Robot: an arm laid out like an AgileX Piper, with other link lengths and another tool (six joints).
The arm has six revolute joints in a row. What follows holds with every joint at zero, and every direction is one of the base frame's.
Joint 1 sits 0.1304 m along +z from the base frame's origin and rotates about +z.
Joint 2 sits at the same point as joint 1 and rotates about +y.
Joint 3 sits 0.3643 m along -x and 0.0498 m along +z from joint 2 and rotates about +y.
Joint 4 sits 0.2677 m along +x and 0.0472 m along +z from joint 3 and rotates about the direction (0.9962, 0, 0.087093).
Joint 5 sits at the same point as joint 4 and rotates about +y.
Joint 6 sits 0.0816 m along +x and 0.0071 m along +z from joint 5 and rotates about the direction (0.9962, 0, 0.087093).
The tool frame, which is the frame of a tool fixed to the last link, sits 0.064 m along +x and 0.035 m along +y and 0.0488 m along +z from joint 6; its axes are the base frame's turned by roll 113.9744, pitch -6.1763 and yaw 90.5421 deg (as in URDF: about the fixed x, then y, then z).
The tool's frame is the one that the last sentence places.
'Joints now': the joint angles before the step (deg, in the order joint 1, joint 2, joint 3, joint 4, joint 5, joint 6). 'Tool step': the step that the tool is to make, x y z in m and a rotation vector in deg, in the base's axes. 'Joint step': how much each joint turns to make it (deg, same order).
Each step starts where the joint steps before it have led.
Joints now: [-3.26, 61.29, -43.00, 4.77, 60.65, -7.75]
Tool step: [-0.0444, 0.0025, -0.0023, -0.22, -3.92, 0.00]
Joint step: [-0.02, -9.56, 5.62, 0.01, 0.02, -0.03]
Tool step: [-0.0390, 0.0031, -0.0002, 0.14, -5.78, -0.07]
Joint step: [-0.01, -9.94, 4.26, 0.47, -0.08, 0.00]
